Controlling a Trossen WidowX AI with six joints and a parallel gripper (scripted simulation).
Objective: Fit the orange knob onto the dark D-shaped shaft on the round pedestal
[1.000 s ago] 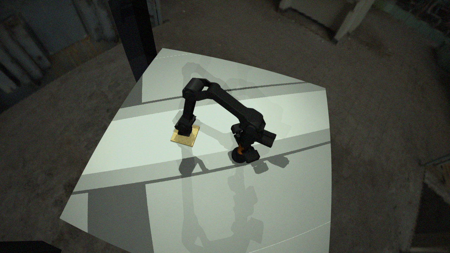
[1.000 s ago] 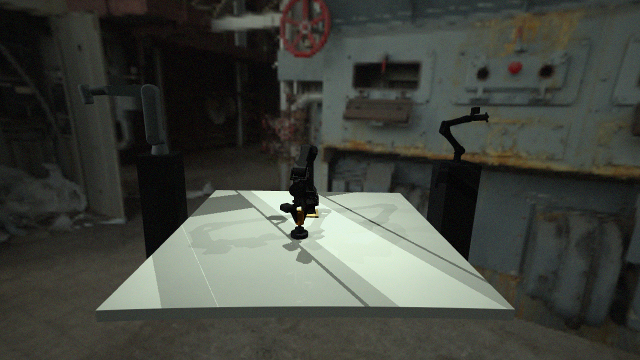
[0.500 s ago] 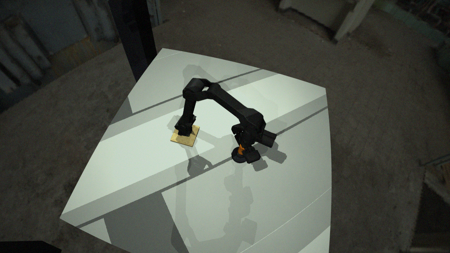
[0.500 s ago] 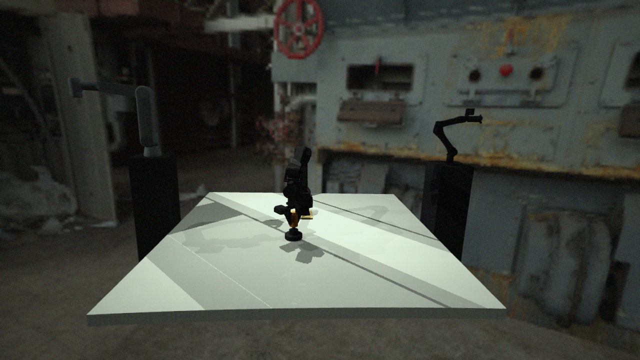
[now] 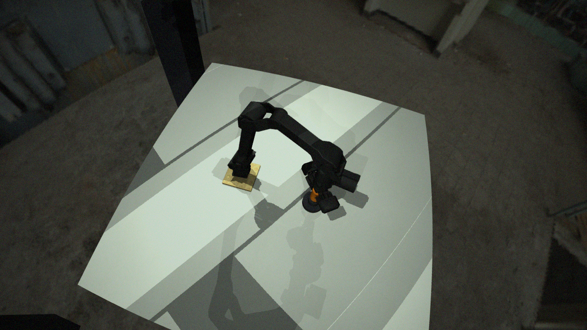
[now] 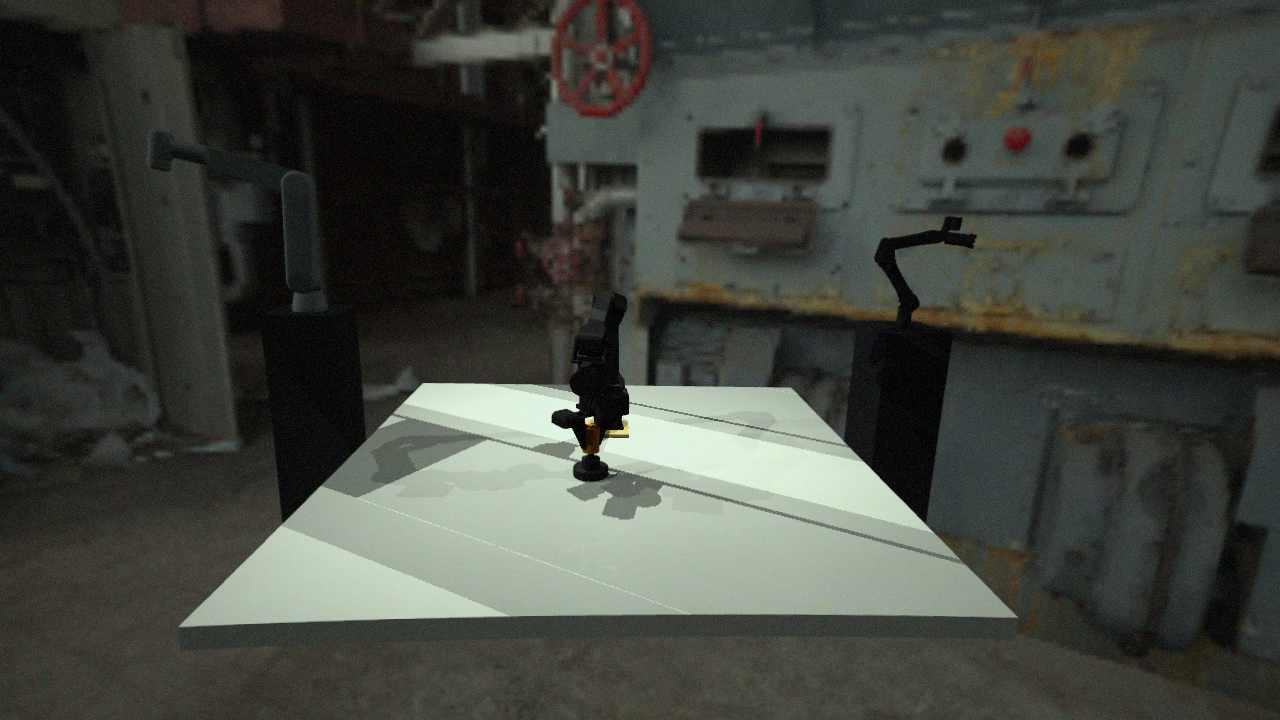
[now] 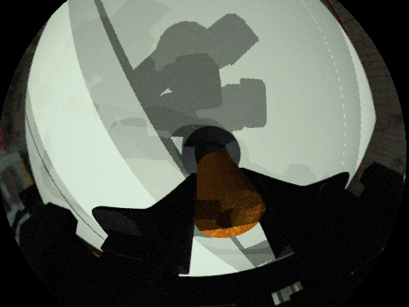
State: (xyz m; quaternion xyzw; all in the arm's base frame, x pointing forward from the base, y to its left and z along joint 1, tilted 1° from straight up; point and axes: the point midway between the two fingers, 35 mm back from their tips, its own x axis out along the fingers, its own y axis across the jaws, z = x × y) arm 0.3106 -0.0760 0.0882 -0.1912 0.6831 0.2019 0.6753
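Right now the orange knob is 20 mm above my gripper tip. The rest, counted from my gripper tip: round pedestal (40 mm below).
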